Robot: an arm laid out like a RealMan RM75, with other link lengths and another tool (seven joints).
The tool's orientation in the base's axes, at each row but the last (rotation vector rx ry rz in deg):
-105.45 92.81 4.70
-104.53 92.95 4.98
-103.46 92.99 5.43
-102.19 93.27 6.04
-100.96 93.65 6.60
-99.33 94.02 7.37
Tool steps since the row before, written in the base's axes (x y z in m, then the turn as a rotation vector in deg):
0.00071 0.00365 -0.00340 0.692 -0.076 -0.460
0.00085 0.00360 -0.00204 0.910 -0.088 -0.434
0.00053 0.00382 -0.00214 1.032 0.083 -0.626
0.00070 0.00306 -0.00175 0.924 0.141 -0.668
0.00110 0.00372 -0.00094 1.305 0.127 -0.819
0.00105 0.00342 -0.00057 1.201 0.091 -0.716
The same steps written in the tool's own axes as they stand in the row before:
-0.00139 0.00085 0.00477 0.434 -0.421 0.575
-0.00192 0.00018 0.00376 0.480 -0.628 0.631
-0.00208 0.00057 0.00385 0.455 -0.649 0.914
-0.00155 0.00027 0.00323 0.405 -0.531 0.935
-0.00241 -0.00035 0.00317 0.568 -0.809 1.189
-0.00233 -0.00041 0.00275 0.524 -0.763 1.052

